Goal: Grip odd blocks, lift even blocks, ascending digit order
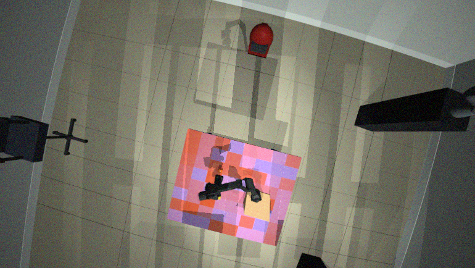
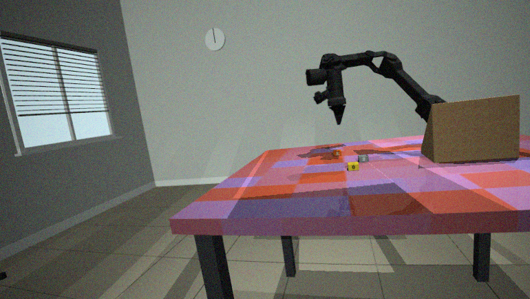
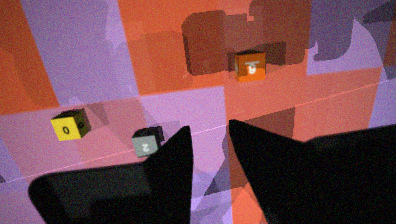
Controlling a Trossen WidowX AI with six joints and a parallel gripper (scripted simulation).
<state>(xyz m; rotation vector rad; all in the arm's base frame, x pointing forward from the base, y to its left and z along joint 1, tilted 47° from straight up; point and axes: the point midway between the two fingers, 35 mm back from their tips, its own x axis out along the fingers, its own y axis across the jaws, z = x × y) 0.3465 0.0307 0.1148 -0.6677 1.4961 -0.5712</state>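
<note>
The orange block lies 12 cm below my gripper tip, 6 cm to the right of it and 2 cm ahead of it. Round my gripper tip: yellow block 18 cm to the left, 12 cm below, 4 cm behind; grey block 12 cm below, 8 cm to the left, 8 cm behind.
</note>
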